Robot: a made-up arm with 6 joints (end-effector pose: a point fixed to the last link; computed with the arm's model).
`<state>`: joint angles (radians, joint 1 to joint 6).
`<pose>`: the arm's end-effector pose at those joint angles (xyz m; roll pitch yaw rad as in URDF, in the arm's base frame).
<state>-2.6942 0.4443 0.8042 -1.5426 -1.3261 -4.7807</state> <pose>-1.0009 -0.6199 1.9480 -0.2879 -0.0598 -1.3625</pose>
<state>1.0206 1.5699 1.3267 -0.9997 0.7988 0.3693</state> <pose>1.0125 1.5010 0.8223 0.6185 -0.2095 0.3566</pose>
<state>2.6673 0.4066 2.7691 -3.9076 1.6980 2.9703</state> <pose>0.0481 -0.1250 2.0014 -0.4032 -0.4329 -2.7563</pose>
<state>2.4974 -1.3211 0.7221 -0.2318 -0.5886 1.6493</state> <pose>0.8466 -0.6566 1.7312 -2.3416 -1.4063 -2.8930</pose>
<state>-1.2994 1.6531 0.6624 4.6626 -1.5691 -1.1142</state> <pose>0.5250 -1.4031 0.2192 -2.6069 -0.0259 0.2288</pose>
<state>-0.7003 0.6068 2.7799 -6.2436 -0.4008 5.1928</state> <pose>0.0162 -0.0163 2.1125 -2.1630 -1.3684 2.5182</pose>
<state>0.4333 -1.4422 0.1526 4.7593 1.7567 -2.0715</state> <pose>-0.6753 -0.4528 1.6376 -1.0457 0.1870 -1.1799</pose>
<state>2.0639 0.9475 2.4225 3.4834 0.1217 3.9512</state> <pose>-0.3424 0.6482 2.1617 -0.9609 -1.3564 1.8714</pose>
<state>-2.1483 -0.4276 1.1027 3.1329 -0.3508 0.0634</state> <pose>0.1835 0.2824 2.4080 -0.0646 -1.2605 1.0031</pose>
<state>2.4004 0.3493 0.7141 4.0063 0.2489 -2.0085</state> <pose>-0.8644 0.8242 1.9977 -1.9441 -0.1977 2.2081</pose>
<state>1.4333 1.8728 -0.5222 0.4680 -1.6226 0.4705</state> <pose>0.1121 0.3838 0.0460 2.1964 -0.7606 -1.0372</pose>
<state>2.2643 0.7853 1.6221 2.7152 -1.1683 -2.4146</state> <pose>-0.6318 0.8374 2.1463 1.8570 -1.0198 -0.0636</pose>
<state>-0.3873 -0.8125 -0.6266 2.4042 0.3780 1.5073</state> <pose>0.4024 -0.1294 1.6414 2.3603 0.0969 -0.1353</pose>
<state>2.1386 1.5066 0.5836 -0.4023 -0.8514 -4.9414</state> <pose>-0.8405 1.2466 0.2463 1.0095 1.2319 -2.0912</pose>
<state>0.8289 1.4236 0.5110 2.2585 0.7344 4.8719</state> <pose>0.9887 1.1781 0.3295 0.3136 1.0110 2.1766</pose>
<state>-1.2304 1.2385 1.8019 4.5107 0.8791 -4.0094</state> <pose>0.4175 -1.4723 1.6370 -0.1430 -0.2118 -2.1121</pose>
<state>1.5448 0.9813 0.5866 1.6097 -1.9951 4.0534</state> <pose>0.1576 1.5134 1.1398 0.3100 -0.1922 -0.4085</pose>
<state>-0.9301 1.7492 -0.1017 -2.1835 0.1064 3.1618</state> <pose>0.4913 -0.6778 -0.2079 2.4057 1.2189 2.4663</pose>
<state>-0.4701 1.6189 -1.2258 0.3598 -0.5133 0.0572</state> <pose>0.1227 -0.0875 0.4291 2.7347 -0.1857 2.8483</pose>
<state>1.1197 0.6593 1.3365 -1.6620 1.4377 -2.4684</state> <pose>0.6132 0.9719 2.0337 -1.5617 -0.0128 -0.2904</pose>
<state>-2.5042 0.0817 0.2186 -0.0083 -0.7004 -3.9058</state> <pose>-0.8456 -0.6270 1.7919 -2.3677 0.5635 -2.4979</pose>
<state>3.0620 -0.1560 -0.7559 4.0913 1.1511 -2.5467</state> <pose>-0.7422 0.1559 1.2161 -2.6104 0.7324 1.5401</pose>
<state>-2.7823 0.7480 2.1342 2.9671 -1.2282 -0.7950</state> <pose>-0.5318 -0.1771 2.2219 0.7582 -0.5242 0.5493</pose>
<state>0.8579 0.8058 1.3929 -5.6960 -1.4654 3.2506</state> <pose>0.9233 0.9586 1.8277 2.3959 0.6828 0.0682</pose>
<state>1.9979 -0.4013 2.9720 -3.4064 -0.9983 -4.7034</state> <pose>0.3911 -0.7904 1.0898 -0.9011 1.1530 -0.5707</pose>
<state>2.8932 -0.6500 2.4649 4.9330 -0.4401 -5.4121</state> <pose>1.1342 -0.3433 1.3137 -2.6308 -0.1176 -0.6803</pose>
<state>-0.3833 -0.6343 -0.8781 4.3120 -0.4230 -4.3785</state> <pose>0.5570 -0.1717 1.4169 0.1272 0.0649 0.0052</pose>
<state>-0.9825 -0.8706 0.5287 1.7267 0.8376 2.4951</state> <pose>-0.1661 0.4207 2.1701 0.8676 -0.6942 0.2873</pose>
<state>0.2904 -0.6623 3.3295 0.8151 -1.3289 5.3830</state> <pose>-0.7202 -0.3109 0.7992 -2.7618 -0.2623 -2.0305</pose>
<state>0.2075 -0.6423 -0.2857 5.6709 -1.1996 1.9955</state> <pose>0.3905 0.1533 1.7817 -1.2669 0.6286 0.9312</pose>
